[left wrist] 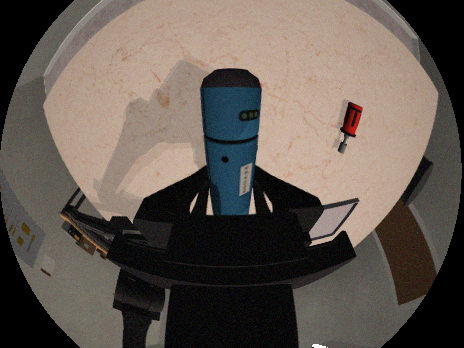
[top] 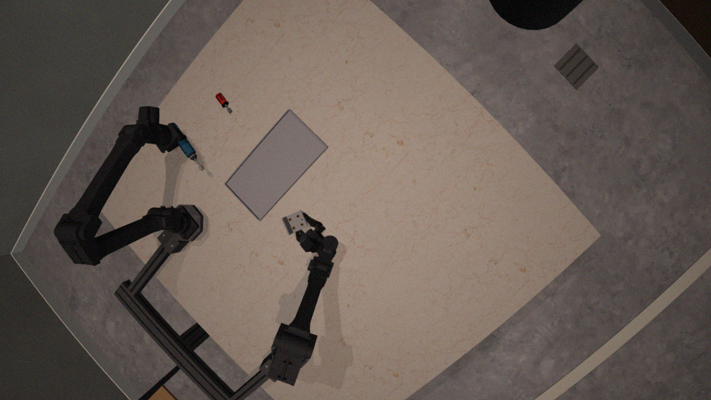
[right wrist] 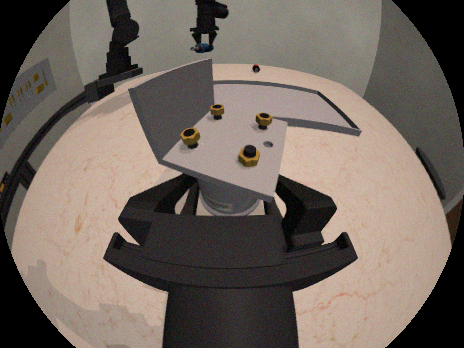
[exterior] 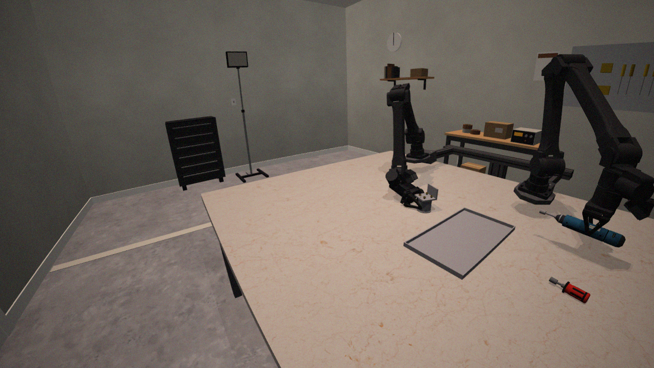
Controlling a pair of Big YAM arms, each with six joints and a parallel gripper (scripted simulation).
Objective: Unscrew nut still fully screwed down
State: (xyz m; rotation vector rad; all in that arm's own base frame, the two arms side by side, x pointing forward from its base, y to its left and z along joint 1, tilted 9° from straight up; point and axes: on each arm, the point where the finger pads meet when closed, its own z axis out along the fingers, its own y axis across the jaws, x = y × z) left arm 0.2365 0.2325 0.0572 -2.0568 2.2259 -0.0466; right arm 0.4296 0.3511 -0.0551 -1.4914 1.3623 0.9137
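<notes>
My right gripper is now 1 cm below the joint module. Round my right hand: flat grey tray: 5 cm ahead, 24 cm to the left, 2 cm below; red-handled screwdriver: 5 cm ahead, 58 cm to the left, 1 cm below; grey bracket: 5 cm above.
</notes>
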